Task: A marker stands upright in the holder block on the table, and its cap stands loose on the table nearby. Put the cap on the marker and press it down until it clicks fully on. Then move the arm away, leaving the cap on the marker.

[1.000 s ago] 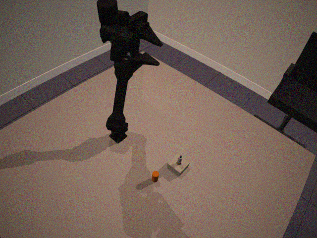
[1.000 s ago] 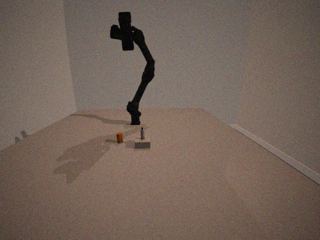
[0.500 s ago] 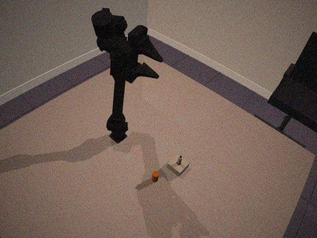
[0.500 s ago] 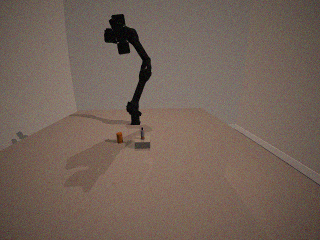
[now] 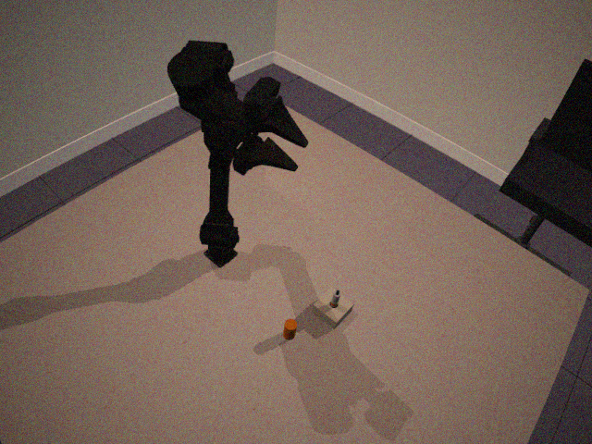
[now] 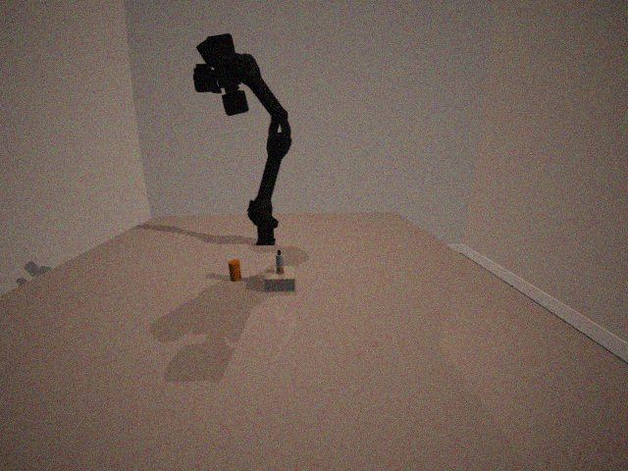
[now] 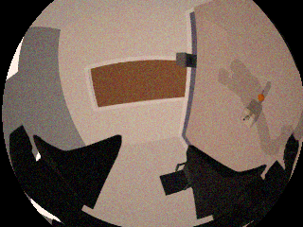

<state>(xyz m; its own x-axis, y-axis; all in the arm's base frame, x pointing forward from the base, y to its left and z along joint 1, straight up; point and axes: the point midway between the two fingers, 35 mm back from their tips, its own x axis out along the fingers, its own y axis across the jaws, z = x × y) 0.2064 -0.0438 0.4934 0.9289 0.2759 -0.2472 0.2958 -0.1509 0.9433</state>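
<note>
My gripper tip is now 4 cm short of the orange cap, 2 cm to the left of it and 46 cm above it. From my gripper tip the other things lie so: holder block (8 cm ahead, 10 cm to the left, 47 cm below).
</note>
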